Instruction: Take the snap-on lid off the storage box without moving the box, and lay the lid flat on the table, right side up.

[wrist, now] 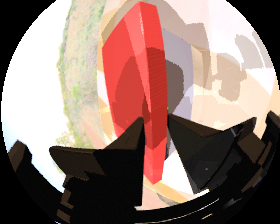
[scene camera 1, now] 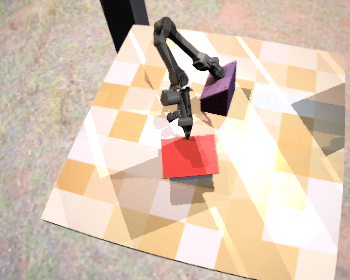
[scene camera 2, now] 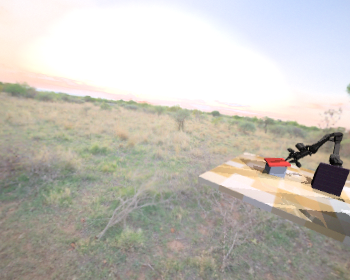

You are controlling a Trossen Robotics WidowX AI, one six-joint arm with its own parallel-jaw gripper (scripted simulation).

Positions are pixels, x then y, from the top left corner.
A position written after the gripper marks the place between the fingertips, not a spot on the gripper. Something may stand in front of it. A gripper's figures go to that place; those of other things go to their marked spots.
Scene:
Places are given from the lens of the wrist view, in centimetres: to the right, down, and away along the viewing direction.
gripper [wrist: 155, 119]: 1, 1, 10
red lid [wrist: 134, 61]: -1, -4, 8
grey storage box [wrist: 179, 73]: 5, -5, 12
The marked spots on the grey storage box and the red lid are 7 cm apart.

